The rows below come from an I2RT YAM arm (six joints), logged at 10 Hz.
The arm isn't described. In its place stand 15 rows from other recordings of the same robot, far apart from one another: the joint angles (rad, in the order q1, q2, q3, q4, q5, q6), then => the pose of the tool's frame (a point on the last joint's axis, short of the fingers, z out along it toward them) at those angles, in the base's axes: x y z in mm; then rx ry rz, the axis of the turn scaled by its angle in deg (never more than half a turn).
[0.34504, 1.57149, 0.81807, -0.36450, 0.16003, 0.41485] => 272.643 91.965 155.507 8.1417 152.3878 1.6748
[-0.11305, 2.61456, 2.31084, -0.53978, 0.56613, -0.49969] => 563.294 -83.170 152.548 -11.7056 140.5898 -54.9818
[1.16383, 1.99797, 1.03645, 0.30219, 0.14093, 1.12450] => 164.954 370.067 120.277 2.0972 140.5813 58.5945
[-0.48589, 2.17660, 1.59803, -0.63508, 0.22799, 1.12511] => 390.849 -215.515 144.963 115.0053 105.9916 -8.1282
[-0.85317, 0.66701, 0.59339, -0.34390, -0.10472, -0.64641] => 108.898 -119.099 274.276 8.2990 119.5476 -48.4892
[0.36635, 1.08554, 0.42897, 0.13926, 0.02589, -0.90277] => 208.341 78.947 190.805 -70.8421 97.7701 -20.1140
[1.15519, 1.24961, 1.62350, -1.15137, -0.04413, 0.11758] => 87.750 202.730 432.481 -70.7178 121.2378 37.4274
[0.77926, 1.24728, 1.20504, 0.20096, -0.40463, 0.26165] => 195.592 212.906 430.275 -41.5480 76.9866 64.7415
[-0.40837, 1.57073, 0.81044, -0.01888, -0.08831, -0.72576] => 291.948 -122.903 175.226 -24.1507 134.8956 -25.6486
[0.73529, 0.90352, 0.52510, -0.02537, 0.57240, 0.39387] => 162.762 121.217 245.283 2.3202 109.5388 11.2531
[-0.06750, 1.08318, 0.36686, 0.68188, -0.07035, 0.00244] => 229.583 -13.012 227.346 0.0906 91.9685 0.3445
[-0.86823, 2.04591, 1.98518, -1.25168, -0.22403, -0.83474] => 275.319 -312.933 288.179 0.3425 160.6420 -3.7936
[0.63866, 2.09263, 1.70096, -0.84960, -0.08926, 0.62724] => 348.465 262.675 200.728 -2.1847 166.3122 22.3473
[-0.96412, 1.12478, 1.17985, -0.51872, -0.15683, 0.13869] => 144.298 -198.175 376.250 56.5313 102.7751 -20.6097
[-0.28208, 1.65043, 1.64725, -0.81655, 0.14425, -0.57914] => 345.049 -105.326 356.042 -16.8713 139.8556 -32.4180
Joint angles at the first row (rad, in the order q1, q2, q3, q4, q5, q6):
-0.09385, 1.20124, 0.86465, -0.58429, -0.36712, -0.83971
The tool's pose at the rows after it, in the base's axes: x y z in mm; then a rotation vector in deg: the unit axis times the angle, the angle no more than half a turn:
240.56 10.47 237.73 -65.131 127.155 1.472
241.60 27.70 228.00 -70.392 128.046 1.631
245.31 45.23 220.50 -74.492 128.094 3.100
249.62 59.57 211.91 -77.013 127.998 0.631
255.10 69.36 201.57 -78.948 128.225 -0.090
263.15 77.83 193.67 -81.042 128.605 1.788
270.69 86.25 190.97 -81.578 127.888 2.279
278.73 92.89 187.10 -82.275 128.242 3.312
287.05 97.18 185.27 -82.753 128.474 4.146
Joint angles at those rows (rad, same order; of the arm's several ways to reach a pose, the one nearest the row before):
0.00039, 1.22663, 0.85025, -0.60863, -0.29572, -0.85658
0.07779, 1.25766, 0.84335, -0.61491, -0.25095, -0.85749
0.14950, 1.30067, 0.85032, -0.61010, -0.23204, -0.84319
0.21024, 1.33889, 0.84533, -0.56929, -0.17403, -0.82778
0.24568, 1.38731, 0.84388, -0.53373, -0.14754, -0.82085
0.26711, 1.44818, 0.86741, -0.52551, -0.15833, -0.81997
0.28869, 1.48845, 0.89043, -0.50213, -0.15838, -0.80888
0.30201, 1.53603, 0.92110, -0.49852, -0.16307, -0.80079
0.30657, 1.57719, 0.95568, -0.50197, -0.16992, -0.79916

